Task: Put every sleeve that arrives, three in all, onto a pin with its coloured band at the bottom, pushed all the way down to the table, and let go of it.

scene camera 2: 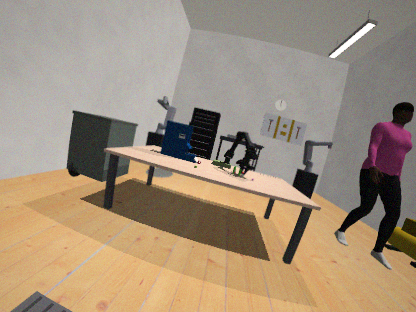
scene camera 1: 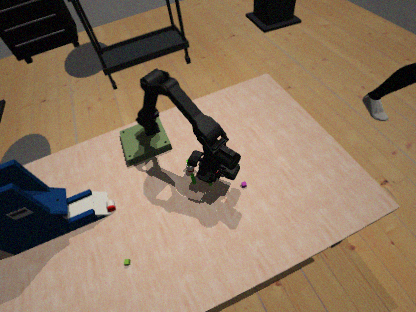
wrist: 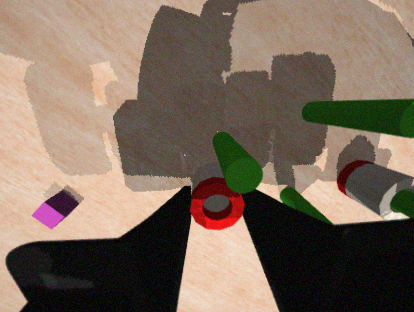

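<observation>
My gripper (scene camera 1: 218, 175) (wrist: 214, 190) points down, its fingers shut against both sides of a grey sleeve (wrist: 217, 218) whose red band faces up, toward the wrist camera. Its lower part is mostly hidden. A green pin (wrist: 243, 174) (scene camera 1: 193, 178) rises right beside it. Other green pins, one at the right (wrist: 360, 116) and one partly behind the right finger (wrist: 302, 204), stand bare. A second grey sleeve (wrist: 377, 185) (scene camera 1: 190, 169) is on a pin, red band at the bottom and white end up. A red-and-white sleeve (scene camera 1: 111, 206) (scene camera 2: 199, 162) lies at the chute's end.
The blue chute housing (scene camera 1: 30, 220) (scene camera 2: 176, 141) with its white ramp (scene camera 1: 87, 205) stands at one end of the table. A purple cube (scene camera 1: 244, 184) (wrist: 55, 210) is near the gripper. A small green cube (scene camera 1: 127, 262) (scene camera 2: 195, 167) lies farther off. The arm stands on a green base plate (scene camera 1: 132, 150).
</observation>
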